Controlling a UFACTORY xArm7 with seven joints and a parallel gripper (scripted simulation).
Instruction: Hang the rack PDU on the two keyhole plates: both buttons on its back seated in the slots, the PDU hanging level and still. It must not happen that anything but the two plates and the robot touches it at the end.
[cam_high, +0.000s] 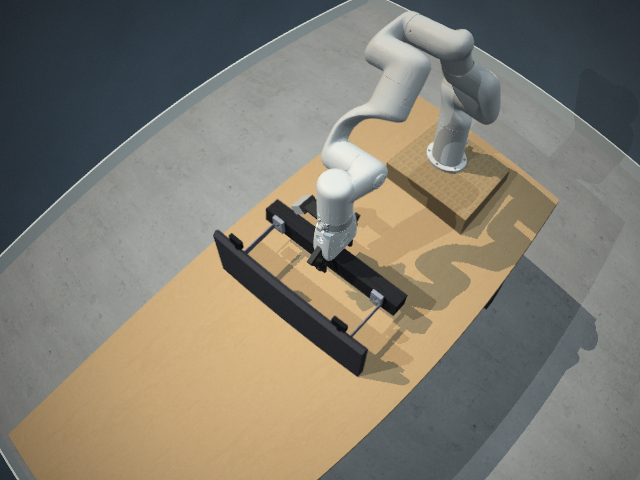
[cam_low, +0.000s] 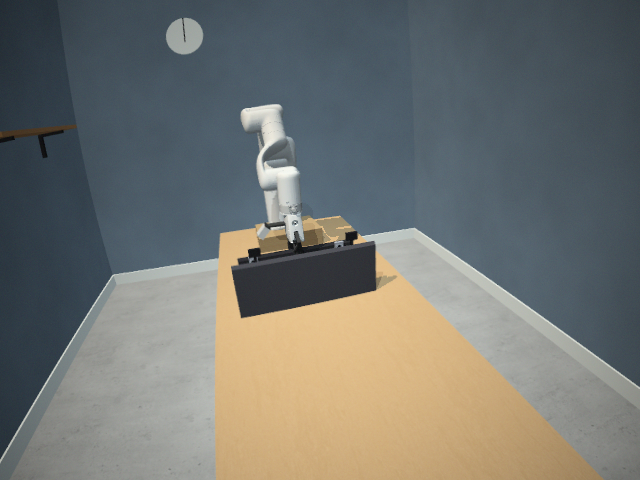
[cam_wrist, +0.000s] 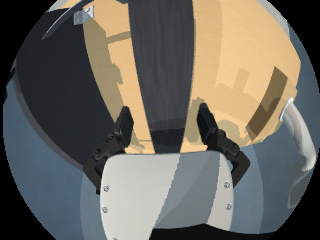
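The rack PDU is 20 mm ahead of my hand and 10 mm below it. Round my hand: dark upright panel 160 mm ahead, 10 mm to the left, 30 mm below.
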